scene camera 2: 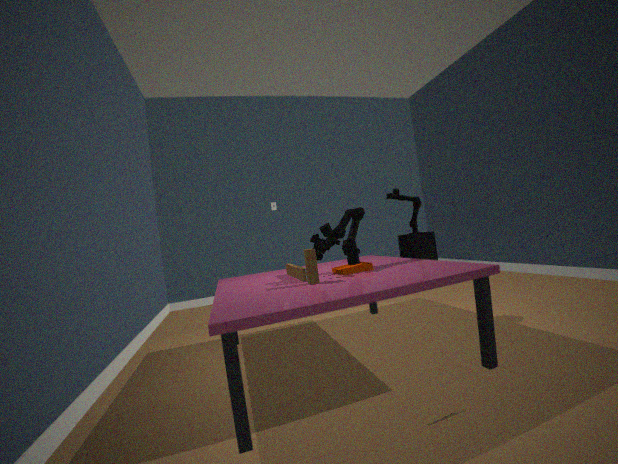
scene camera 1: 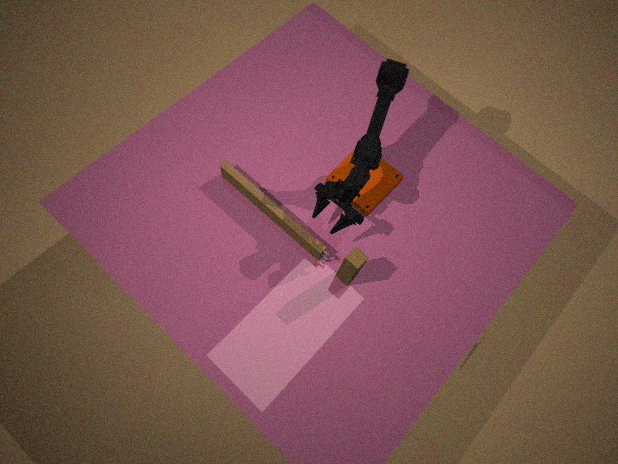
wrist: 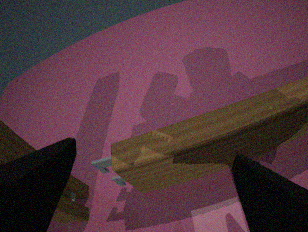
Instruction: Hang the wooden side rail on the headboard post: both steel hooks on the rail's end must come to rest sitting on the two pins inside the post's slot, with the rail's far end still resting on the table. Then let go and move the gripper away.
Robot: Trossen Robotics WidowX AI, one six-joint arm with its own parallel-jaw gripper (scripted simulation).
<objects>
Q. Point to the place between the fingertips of the gripper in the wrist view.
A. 158,156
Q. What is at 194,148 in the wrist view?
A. A wooden side rail.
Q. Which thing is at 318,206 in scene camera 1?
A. The gripper.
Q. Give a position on a wooden side rail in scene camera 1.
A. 233,176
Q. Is the gripper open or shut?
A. Open.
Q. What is the gripper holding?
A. Nothing.
</objects>
